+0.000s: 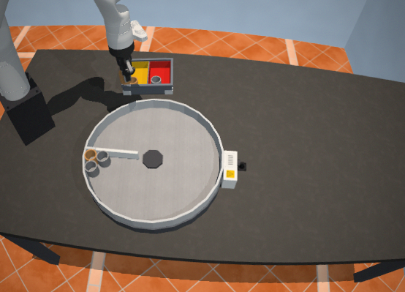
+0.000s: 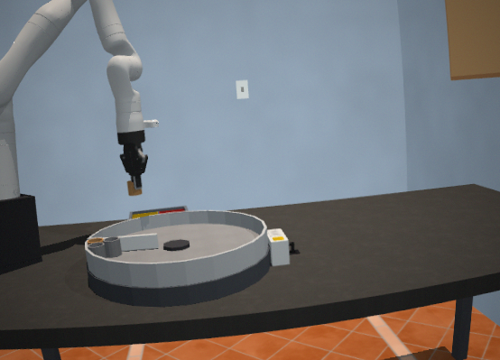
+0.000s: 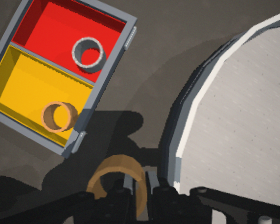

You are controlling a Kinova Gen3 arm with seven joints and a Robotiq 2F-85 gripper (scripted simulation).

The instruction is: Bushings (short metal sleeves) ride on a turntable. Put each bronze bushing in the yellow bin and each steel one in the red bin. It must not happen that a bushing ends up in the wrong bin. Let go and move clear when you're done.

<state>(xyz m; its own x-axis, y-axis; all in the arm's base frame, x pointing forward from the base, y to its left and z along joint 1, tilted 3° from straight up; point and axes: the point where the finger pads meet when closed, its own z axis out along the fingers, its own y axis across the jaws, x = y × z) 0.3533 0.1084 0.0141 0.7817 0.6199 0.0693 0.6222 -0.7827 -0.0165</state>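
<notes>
Right now my hand is 30 mm short of the yellow bin, 160 mm to the right of it and 150 mm above it. Also, from my hand: turntable 120 mm ahead, 210 mm to the right, 130 mm below.
</notes>
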